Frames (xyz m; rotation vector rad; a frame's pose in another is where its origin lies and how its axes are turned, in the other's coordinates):
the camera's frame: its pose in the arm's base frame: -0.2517 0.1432 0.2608 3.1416 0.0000 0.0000
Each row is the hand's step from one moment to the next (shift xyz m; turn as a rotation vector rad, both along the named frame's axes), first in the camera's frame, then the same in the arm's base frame.
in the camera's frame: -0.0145 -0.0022 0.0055 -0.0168 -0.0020 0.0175
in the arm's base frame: -0.0145 0.0022 -0.0055 -0.0168 0.0020 -0.0175
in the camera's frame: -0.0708 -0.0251 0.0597 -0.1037 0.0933 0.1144
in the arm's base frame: -0.0708 0.0251 -0.0597 -0.1037 -0.0933 -0.1144
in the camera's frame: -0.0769 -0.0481 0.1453 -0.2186 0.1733 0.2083
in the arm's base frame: -0.0769 0.0481 -0.1453 -0.2186 -0.1733 -0.2083
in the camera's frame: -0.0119 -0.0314 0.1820 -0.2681 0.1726 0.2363
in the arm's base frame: -0.0119 0.0314 -0.1820 -0.2681 -0.1726 -0.2363
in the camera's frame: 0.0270 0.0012 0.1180 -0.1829 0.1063 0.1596
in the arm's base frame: 0.0270 -0.0012 -0.1180 -0.1829 -0.1063 -0.1596
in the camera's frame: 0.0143 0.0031 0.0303 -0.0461 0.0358 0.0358
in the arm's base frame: 0.0143 -0.0031 -0.0303 -0.0461 -0.0358 -0.0358
